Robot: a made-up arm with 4 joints. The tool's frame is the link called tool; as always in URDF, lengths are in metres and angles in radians.
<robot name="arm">
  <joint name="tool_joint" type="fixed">
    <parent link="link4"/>
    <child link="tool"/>
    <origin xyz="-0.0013 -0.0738 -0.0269" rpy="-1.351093 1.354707 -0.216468"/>
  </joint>
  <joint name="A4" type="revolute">
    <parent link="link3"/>
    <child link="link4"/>
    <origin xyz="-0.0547 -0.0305 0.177"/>
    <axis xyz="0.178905 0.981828 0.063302"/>
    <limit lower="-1.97" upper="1.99" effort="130" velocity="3.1"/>
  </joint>
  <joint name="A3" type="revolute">
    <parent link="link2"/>
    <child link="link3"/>
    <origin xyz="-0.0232 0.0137 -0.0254"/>
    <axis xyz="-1 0 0"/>
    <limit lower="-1.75" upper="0.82" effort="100" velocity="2.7"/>
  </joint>
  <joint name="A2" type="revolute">
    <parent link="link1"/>
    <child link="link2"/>
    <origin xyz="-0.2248 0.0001 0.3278"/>
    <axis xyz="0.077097 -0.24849 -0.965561"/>
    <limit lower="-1.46" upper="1.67" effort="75" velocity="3"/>
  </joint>
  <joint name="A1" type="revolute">
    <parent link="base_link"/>
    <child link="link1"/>
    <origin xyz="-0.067 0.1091 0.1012"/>
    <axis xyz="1 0 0"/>
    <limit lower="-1.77" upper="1.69" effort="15" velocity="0.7"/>
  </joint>
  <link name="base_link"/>
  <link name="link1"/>
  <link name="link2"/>
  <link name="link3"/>
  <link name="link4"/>
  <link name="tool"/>
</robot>
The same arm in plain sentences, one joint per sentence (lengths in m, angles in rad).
The arm has four revolute joints in a row. What follows holds with every joint at zero, and every direction is one of the base frame's.
The first joint is mounted 0.0670 m along -x and 0.1091 m along +y and 0.1012 m along +z from the base frame's origin and rotates about +x, from -1.7700 to 1.6900 rad.
The second joint is mounted 0.2248 m along -x and 0.0001 m along +y and 0.3278 m along +z from the first joint and rotates about the direction (0.077097, -0.24849, -0.965561), from -1.4600 to 1.6700 rad.
The third joint is mounted 0.0232 m along -x and 0.0137 m along +y and 0.0254 m along -z from the second joint and rotates about -x, from -1.7500 to 0.8200 rad.
The fourth joint is mounted 0.0547 m along -x and 0.0305 m along -y and 0.1770 m along +z from the third joint and rotates about the direction (0.178905, 0.981828, 0.063302), from -1.9700 to 1.9900 rad.
The tool frame, which is the frame that the pose is given for, is mounted 0.0013 m along -x and 0.0738 m along -y and 0.0269 m along -z from the fourth joint; its axes are the base frame's turned by roll -1.3511, pitch 1.3547 and yaw -0.2165 rad (as in URDF: about the fixed x, then y, then z).

